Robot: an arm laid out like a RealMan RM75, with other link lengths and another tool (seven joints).
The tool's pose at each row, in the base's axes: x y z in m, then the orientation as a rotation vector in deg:
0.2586 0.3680 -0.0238 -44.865 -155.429 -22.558
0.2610 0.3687 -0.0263 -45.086 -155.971 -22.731
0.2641 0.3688 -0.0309 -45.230 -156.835 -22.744
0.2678 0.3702 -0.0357 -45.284 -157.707 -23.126
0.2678 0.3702 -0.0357 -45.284 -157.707 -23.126
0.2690 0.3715 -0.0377 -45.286 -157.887 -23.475
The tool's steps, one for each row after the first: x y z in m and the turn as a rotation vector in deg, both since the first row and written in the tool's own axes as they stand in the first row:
-0.0025 0.0014 0.0021 -0.232 -0.557 -0.050
-0.0065 0.0024 0.0057 -0.387 -1.394 -0.227
-0.0105 0.0047 0.0099 -0.779 -2.184 -0.504
-0.0105 0.0047 0.0099 -0.779 -2.184 -0.504
-0.0116 0.0061 0.0119 -1.042 -2.326 -0.599

